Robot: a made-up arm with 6 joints.
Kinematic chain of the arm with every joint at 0, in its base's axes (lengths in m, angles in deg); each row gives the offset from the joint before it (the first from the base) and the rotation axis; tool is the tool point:
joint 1: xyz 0 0 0.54 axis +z
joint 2: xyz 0.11 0 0 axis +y
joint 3: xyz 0 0 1.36 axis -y
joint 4: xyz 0 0 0.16 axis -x
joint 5: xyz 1.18 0 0 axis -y
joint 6: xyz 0.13 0 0 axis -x
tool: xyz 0 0 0
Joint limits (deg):
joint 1: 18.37..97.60
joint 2: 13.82..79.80
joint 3: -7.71..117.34
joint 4: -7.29..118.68
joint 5: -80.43..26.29
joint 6: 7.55..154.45
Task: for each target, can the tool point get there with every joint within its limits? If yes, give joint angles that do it. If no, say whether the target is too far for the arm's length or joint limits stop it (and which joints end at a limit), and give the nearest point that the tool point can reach.
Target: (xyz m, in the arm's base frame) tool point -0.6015 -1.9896 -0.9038
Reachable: no: joint limits stop it (at a limit: joint 1, joint 2, joint 3, joint 5) | nearest point 1.4918 0.4267 -0.4175 | short by 3.234 m
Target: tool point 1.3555 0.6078 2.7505
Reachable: yes | joints 25.88 23.18 68.38 29.52 -44.35 116.53
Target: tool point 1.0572 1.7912 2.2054
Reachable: yes | joints 59.50 34.34 51.76 36.66 -1.35 66.49
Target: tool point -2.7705 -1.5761 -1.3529
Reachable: no: too far | nearest point -0.2190 1.5207 -0.4289 | short by 4.117 m
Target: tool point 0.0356 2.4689 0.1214
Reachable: yes | joints 90.18 74.55 31.94 59.74 -22.70 46.28
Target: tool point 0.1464 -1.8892 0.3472
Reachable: no: joint limits stop it (at a limit: joint 1, joint 2, joint 3, joint 5) | nearest point 1.5116 0.4125 -0.4169 | short by 2.783 m
